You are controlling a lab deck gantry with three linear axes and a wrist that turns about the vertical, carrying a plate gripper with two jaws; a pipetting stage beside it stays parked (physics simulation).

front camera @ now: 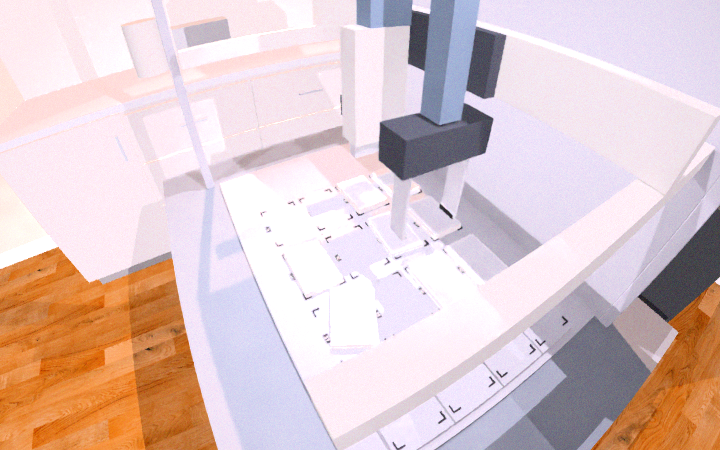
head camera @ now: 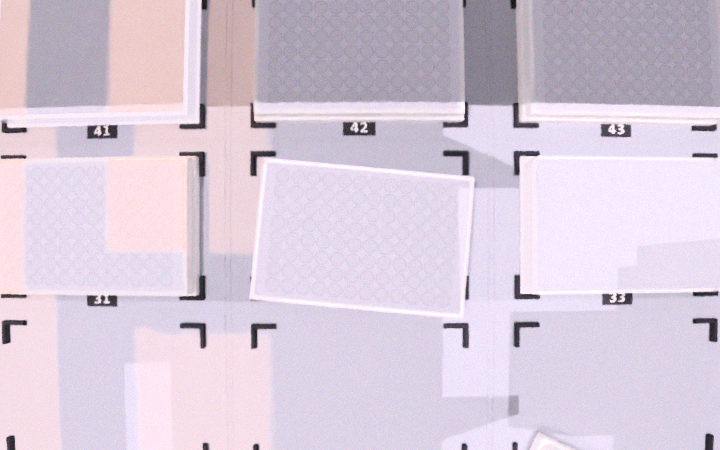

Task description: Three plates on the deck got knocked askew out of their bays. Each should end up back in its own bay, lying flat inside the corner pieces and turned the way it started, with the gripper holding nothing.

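Places are measured from the robot's base along level axes (x ahead, y left, z up), in millimetres.
Pixels of known places: gripper, fingertip midpoint: (front camera: 423, 222); robot's base, link origin: (front camera: 261, 213).
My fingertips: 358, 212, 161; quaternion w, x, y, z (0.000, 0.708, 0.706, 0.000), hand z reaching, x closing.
Ahead of a thing's pixels: the offset from my fingertips to its top centre, as dx, dy, dz. "spot": to the spot under its first point.
A pale plate with round wells {-128, +38, -143} (head camera: 361, 238) (front camera: 381, 227) lies turned slightly clockwise in the head view over the bay below label 42; its lower edge passes outside the corner pieces. Another pale plate {+20, -152, -144} (front camera: 353, 319) sits askew at the near left in the front view; a tilted plate corner {spot: -11, -90, -152} (head camera: 552, 443) shows at the head view's bottom edge. Which plate is the third askew one, I cannot tell. My gripper (front camera: 424, 222) is open, its two long jaws wide apart above the deck near the first plate, holding nothing. The gripper does not show in the head view.
Plates stand at bays 41 {-294, +152, -146} (head camera: 148, 58), 42 (head camera: 358, 53), 43 (head camera: 626, 53), 31 (head camera: 63, 228) and 33 {+34, +45, -146} (head camera: 584, 206), close around the askew plate. Another plate {-130, -169, -146} (front camera: 313, 267) lies at the left. The parked pipetting stage (front camera: 362, 87) stands behind the gripper; a pale rail (front camera: 477, 339) crosses the front.
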